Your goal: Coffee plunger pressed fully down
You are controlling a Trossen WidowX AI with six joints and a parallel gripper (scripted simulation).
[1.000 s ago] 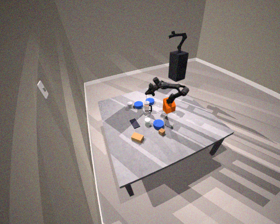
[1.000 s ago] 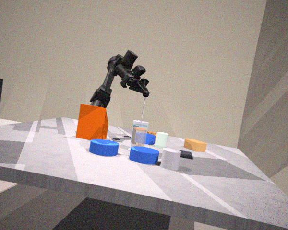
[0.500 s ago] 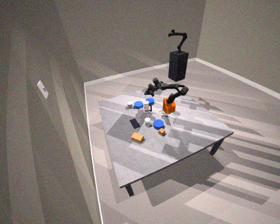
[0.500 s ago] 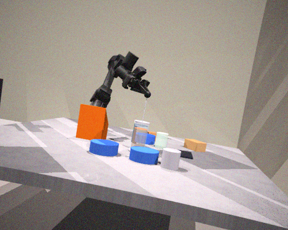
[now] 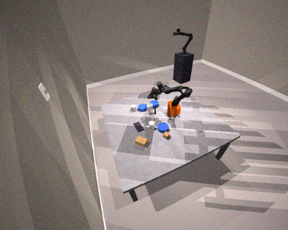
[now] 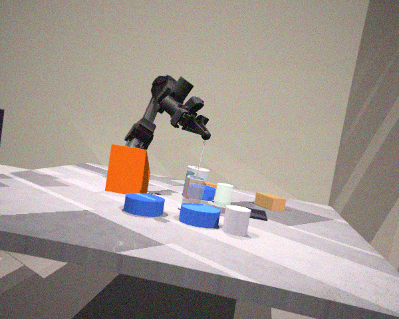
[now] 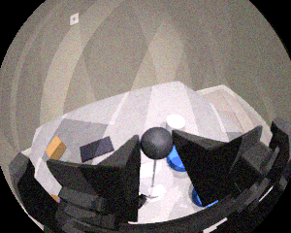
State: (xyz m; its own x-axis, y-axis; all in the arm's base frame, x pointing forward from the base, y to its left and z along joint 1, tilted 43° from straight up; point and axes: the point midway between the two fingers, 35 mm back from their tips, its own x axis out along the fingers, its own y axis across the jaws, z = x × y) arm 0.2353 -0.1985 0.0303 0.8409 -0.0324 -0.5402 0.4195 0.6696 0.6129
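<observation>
Right now my gripper tip is 13 cm above the coffee press, 2 cm to the right of it and 2 cm past it. Round my gripper tip: pale green cup 22 cm to the left, 22 cm below, 9 cm ahead; tan block 35 cm to the left, 29 cm ahead, 24 cm below.
</observation>
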